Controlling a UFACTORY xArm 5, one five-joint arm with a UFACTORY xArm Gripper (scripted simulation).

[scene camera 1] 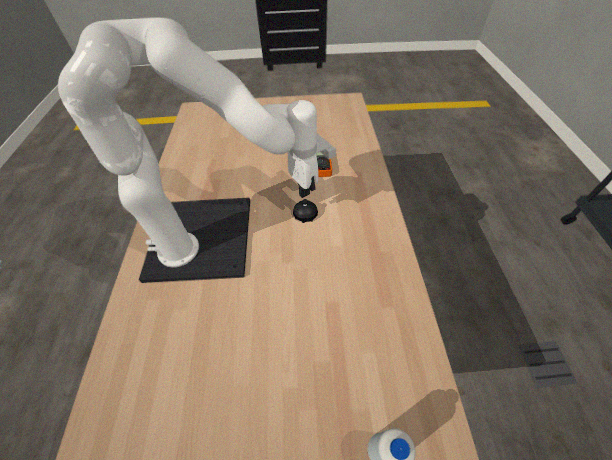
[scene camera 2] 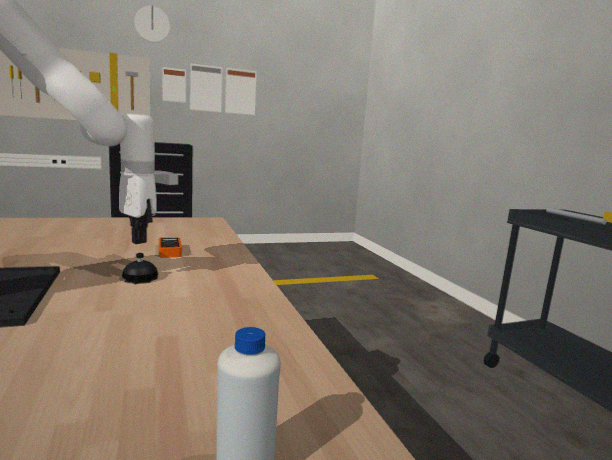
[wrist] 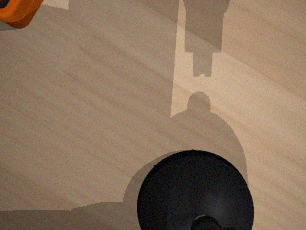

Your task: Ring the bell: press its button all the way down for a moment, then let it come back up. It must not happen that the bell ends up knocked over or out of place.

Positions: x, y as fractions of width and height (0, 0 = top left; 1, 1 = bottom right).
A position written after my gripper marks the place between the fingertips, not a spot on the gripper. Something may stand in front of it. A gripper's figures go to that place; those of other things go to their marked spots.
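Scene:
A bell (scene camera 2: 0.22, 0.59), 107 cm from the lens. My gripper (scene camera 2: 0.23, 0.53), 108 cm from the lens.

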